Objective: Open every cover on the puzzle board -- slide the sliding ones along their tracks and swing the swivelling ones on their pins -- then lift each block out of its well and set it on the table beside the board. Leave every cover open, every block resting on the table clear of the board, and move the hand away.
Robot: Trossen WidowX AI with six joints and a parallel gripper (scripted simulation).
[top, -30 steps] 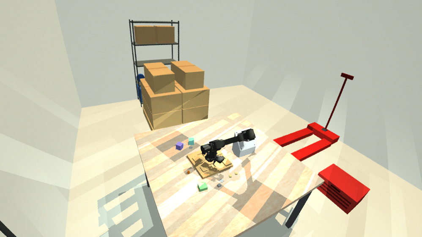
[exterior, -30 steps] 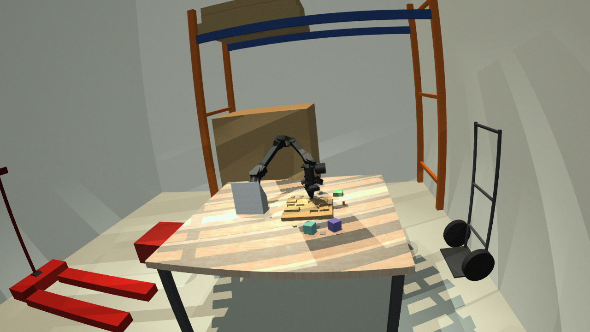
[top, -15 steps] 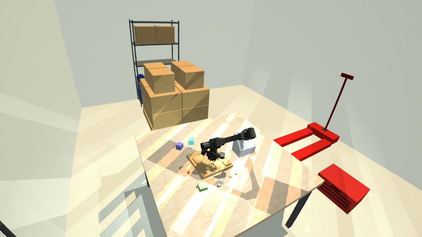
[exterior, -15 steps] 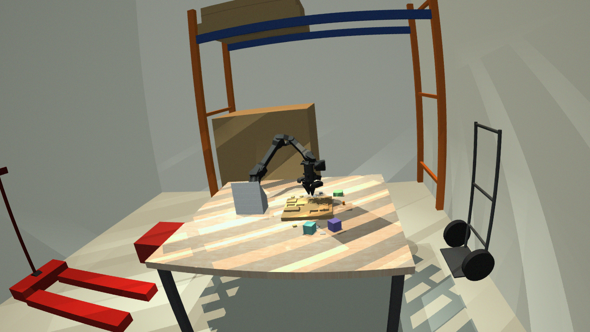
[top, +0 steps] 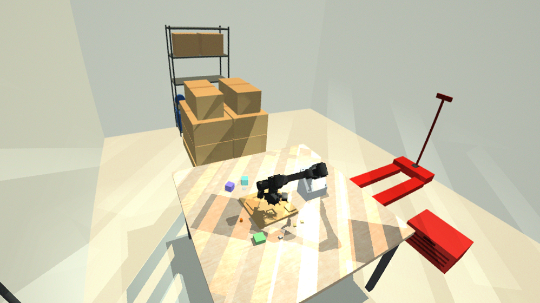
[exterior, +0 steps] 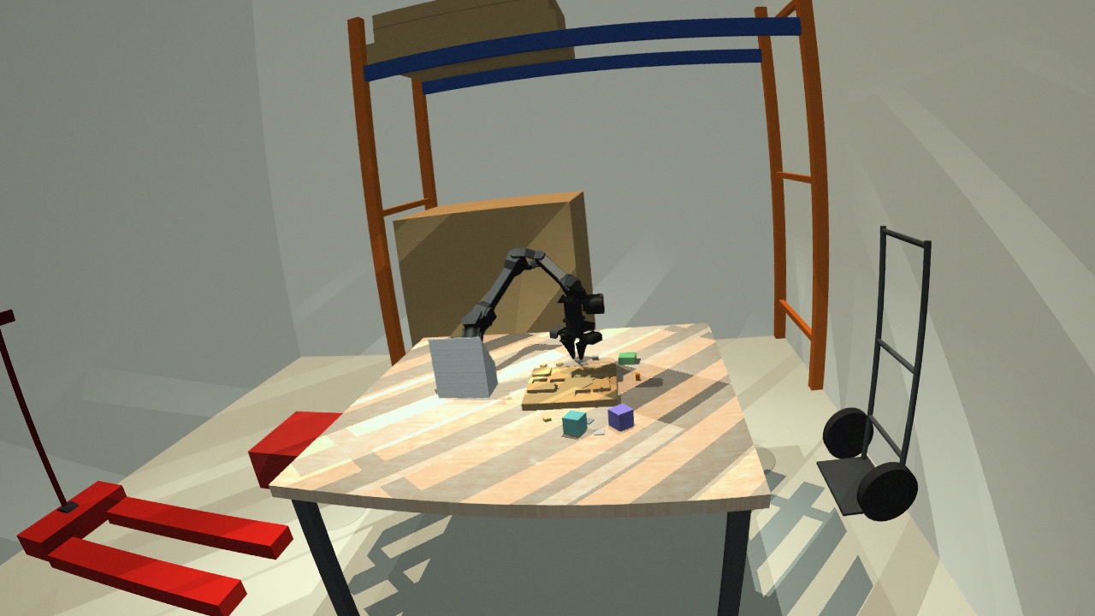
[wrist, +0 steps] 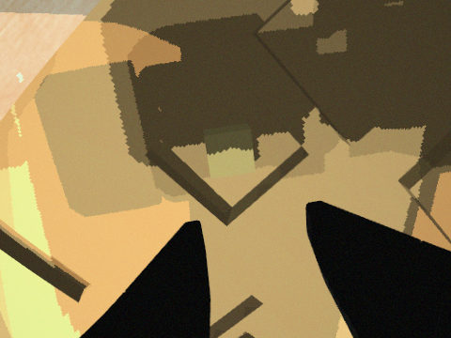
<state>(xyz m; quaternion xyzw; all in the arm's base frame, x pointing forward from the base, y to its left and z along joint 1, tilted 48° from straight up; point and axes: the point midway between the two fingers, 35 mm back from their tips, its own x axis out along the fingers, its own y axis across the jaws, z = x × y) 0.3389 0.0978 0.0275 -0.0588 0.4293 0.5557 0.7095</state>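
Now: the wooden puzzle board 20 mm behind my gripper tip, 50 mm to the right of it and 60 mm below it. Also, from my gripper tip: tiny orange piece (200 mm ahead, 20 mm to the right, 70 mm below); then small grey piece (40 mm ahead, 200 mm to the left, 70 mm below); then green block (160 mm ahead, 160 mm to the left, 60 mm below).
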